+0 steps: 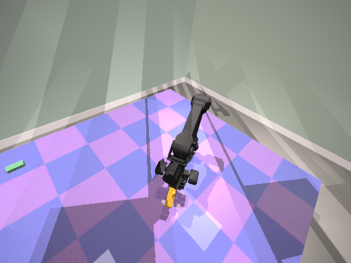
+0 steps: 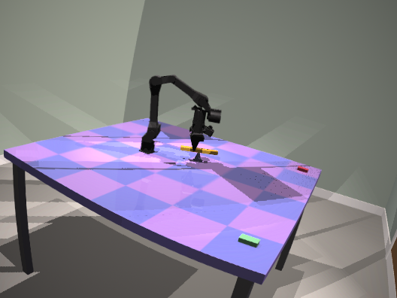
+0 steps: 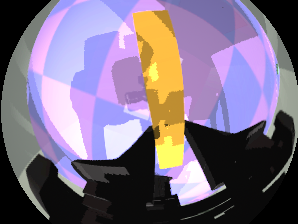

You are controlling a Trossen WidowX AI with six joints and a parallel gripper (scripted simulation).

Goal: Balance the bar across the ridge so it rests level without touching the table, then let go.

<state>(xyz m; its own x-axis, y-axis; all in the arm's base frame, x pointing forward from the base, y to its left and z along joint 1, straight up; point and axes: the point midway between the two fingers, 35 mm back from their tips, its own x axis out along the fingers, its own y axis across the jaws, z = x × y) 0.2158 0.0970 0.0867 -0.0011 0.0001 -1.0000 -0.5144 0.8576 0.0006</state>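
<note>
The orange bar lies 20 mm ahead of my gripper tip and 10 mm to the left of it. Round my gripper tip: red block (520 mm ahead, 400 mm to the left, 40 mm below); green block (520 mm ahead, 600 mm to the right, 40 mm below).
</note>
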